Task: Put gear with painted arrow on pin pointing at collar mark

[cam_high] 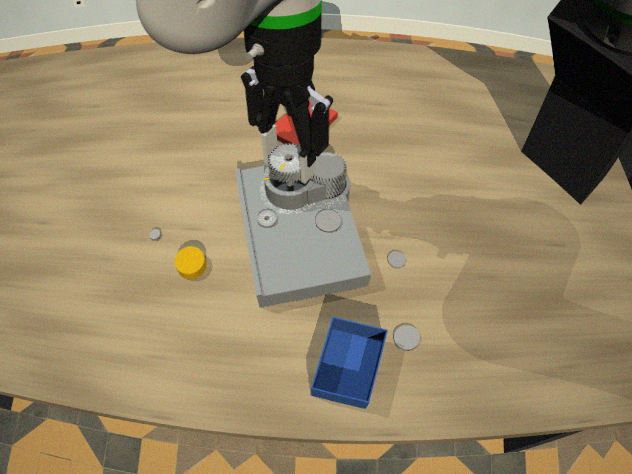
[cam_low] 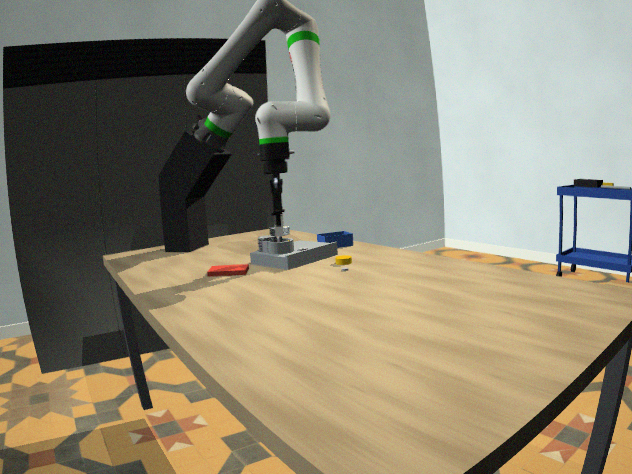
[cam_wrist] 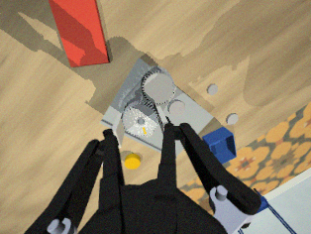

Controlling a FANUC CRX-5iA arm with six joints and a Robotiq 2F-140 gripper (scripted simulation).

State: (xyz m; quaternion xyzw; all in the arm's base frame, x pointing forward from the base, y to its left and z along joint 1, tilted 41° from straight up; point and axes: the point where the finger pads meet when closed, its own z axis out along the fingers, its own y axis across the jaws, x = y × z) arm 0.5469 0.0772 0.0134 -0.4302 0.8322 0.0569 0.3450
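Right now my hand is 20 mm above the gear. From my hand the other things lie so: red block: 190 mm to the right, 120 mm below; yellow puck: 140 mm ahead, 140 mm to the left, 110 mm below; small grey disc: 220 mm ahead, 90 mm to the left, 120 mm below.
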